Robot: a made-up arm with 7 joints.
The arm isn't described. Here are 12 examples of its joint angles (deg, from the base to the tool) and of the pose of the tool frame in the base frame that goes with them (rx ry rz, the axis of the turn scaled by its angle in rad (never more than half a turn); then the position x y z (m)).
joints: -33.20 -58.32 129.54 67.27 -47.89 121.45 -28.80
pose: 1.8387 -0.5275 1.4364 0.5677 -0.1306 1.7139
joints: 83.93 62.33 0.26 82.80 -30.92 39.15 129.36
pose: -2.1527 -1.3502 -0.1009 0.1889 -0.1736 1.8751
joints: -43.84 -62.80 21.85 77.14 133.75 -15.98 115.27
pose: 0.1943 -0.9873 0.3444 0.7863 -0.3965 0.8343
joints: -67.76 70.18 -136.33 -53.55 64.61 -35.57 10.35
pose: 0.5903 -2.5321 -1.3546 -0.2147 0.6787 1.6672
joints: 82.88 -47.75 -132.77 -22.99 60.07 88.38 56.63
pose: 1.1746 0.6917 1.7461 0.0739 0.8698 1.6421
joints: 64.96 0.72 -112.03 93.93 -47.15 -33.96 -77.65
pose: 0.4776 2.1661 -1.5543 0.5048 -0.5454 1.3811
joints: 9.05 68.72 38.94 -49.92 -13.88 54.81 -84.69
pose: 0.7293 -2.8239 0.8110 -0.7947 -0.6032 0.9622
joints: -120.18 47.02 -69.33 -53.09 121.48 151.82 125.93
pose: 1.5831 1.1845 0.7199 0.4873 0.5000 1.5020
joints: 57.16 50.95 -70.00 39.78 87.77 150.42 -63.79
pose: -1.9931 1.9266 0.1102 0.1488 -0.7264 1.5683
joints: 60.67 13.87 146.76 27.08 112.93 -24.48 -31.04
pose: 1.7257 -0.2745 -0.5491 -0.1388 -0.5233 1.9149
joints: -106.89 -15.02 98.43 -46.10 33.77 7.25 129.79
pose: -2.2163 -0.8194 -1.0705 -0.5601 -0.1610 1.9348
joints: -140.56 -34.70 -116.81 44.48 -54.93 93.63 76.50
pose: 1.4375 0.9339 2.5395 -0.6692 0.0697 1.8783
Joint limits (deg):
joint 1: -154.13..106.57
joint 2: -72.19..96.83
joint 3: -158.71..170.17
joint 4: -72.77..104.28
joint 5: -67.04..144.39
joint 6: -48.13..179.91
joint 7: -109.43..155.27
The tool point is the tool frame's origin. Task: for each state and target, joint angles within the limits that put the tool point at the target. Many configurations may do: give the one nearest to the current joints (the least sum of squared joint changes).
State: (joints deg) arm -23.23 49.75 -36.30 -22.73 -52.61 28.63 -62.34
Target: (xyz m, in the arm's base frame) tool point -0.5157 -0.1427 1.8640
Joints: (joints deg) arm 16.00 11.70 -23.66 -40.16 -53.11 24.81 -63.91
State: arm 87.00 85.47 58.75 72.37 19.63 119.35 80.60
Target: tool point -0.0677 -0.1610 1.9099
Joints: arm 86.23 42.82 35.17 61.08 19.61 108.90 80.15
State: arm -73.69 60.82 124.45 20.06 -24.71 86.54 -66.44
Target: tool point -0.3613 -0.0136 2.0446
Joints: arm -52.45 19.70 124.61 -12.00 -26.26 80.08 -65.27
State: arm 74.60 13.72 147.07 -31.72 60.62 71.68 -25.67
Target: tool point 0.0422 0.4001 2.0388
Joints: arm 106.57 -5.28 166.17 -23.45 59.85 73.45 -24.86
